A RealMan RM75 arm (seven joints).
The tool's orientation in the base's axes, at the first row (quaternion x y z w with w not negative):
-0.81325, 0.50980, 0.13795, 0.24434
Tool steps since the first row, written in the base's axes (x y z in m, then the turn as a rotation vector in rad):
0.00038, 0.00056, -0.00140, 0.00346, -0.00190, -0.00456
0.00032, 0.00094, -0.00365, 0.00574, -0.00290, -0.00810
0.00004, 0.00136, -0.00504, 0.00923, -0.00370, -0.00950
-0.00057, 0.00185, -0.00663, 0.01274, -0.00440, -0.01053
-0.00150, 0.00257, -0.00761, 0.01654, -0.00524, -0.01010
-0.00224, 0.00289, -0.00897, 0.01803, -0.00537, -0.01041
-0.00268, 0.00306, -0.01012, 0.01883, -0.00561, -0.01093
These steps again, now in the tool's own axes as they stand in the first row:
0.00040, -0.00018, 0.00149, 0.00514, -0.00125, 0.00291
0.00115, 0.00031, 0.00359, 0.00858, -0.00202, 0.00541
0.00137, 0.00077, 0.00498, 0.01140, -0.00450, 0.00624
0.00148, 0.00155, 0.00657, 0.01397, -0.00713, 0.00682
0.00098, 0.00237, 0.00776, 0.01609, -0.01035, 0.00610
0.00106, 0.00327, 0.00906, 0.01699, -0.01156, 0.00633
0.00128, 0.00390, 0.01011, 0.01777, -0.01205, 0.00666

